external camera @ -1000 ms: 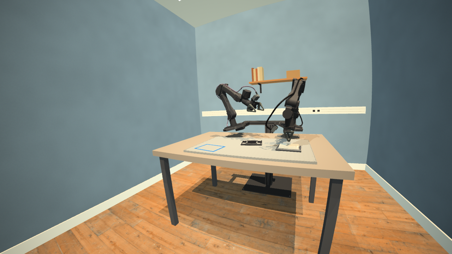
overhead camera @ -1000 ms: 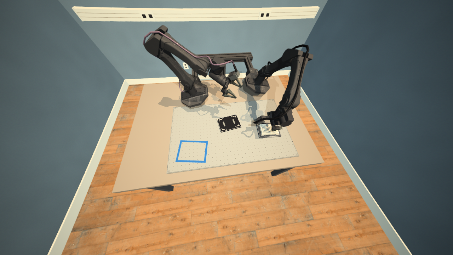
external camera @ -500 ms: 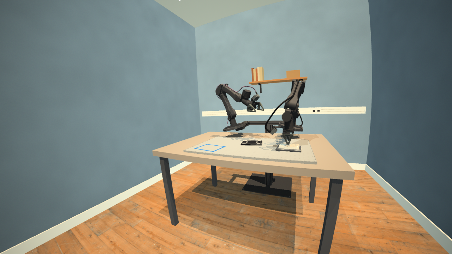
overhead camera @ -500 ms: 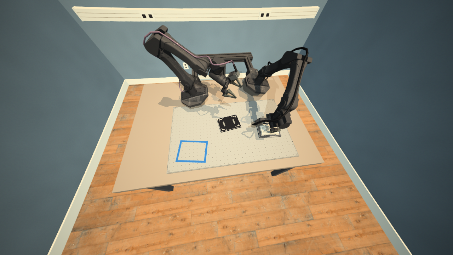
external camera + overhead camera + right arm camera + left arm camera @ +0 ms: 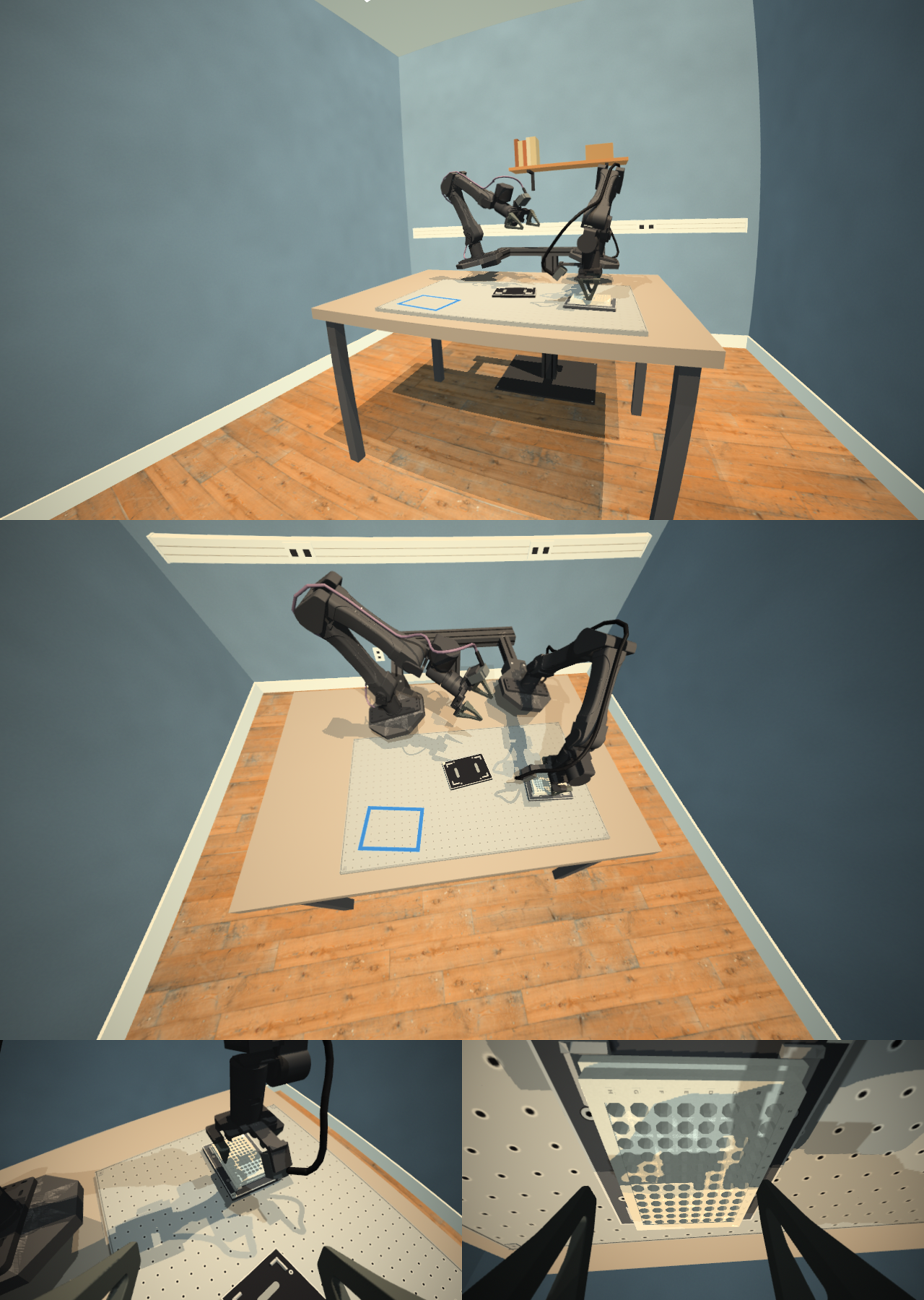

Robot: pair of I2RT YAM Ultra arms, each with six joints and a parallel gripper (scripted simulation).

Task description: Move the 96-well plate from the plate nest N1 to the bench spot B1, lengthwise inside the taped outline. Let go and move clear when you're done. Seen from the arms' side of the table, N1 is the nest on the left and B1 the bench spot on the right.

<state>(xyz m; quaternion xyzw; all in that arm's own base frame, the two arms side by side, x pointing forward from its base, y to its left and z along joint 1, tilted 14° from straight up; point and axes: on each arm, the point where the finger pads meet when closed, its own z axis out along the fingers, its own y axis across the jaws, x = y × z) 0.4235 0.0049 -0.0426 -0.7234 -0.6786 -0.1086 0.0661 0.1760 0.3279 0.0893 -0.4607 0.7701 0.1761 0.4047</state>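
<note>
My left gripper is now 1 cm past the 96-well plate and 2 cm above it. From my left hand the other things lie so: black plate nest 14 cm behind, 27 cm to the right, 3 cm below.
</note>
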